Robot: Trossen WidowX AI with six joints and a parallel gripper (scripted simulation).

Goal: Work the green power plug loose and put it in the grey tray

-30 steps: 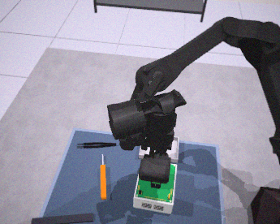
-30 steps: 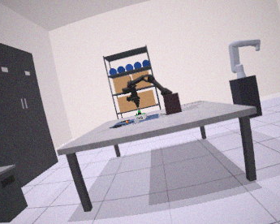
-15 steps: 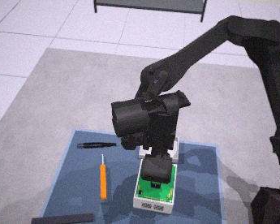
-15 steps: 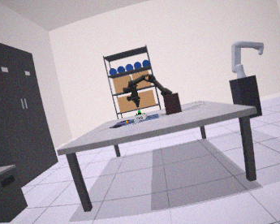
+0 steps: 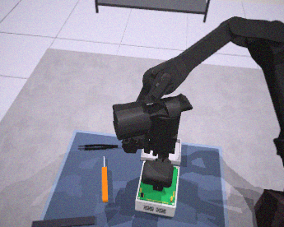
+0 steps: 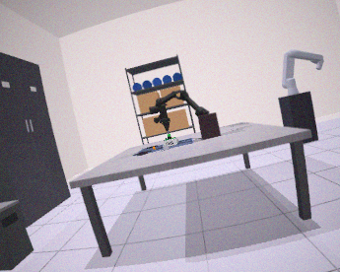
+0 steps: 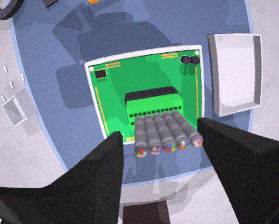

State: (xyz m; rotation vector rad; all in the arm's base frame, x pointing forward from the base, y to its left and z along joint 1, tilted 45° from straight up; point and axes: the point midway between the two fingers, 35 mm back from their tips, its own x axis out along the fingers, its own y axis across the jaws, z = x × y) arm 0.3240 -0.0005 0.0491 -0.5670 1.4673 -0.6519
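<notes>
Now: gripper tip 3 cm above the green power plug. The rest, counted from my gripper tip: blue mat: 12 cm below, 5 cm ahead; dark bar: 22 cm ahead, 12 cm below, 11 cm to the left.
</notes>
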